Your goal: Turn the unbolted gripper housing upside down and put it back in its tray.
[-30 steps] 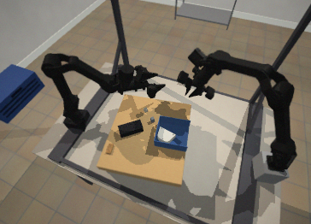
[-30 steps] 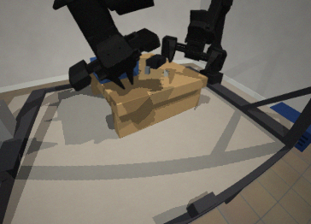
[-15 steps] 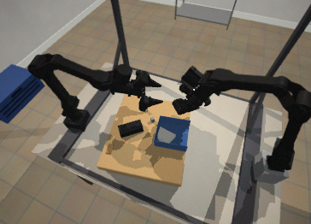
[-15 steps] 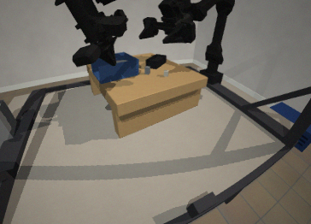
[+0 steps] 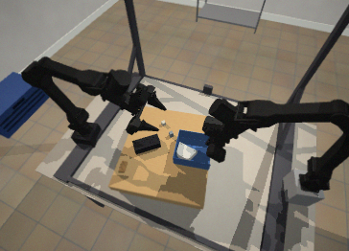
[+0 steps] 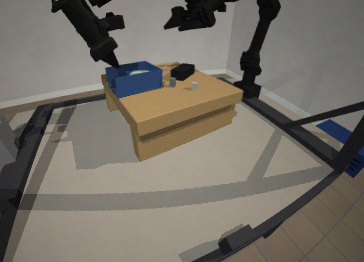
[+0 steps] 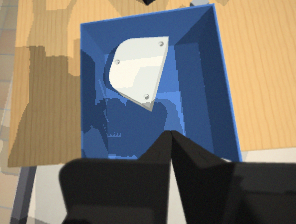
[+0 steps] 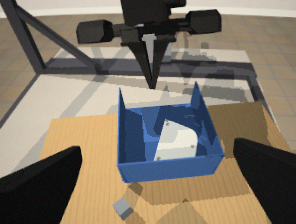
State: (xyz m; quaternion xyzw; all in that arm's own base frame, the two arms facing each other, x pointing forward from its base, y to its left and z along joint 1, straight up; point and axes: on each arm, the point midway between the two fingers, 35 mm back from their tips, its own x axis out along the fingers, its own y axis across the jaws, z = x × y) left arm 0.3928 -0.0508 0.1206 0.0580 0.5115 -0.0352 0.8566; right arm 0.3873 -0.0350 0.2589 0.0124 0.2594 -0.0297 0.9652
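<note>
My left hand is 90 mm to the left of the blue tray, 80 mm above it and 10 mm short of it. From my left hand the other things lie so: wooden platform 170 mm to the right, 160 mm below, 30 mm ahead.
</note>
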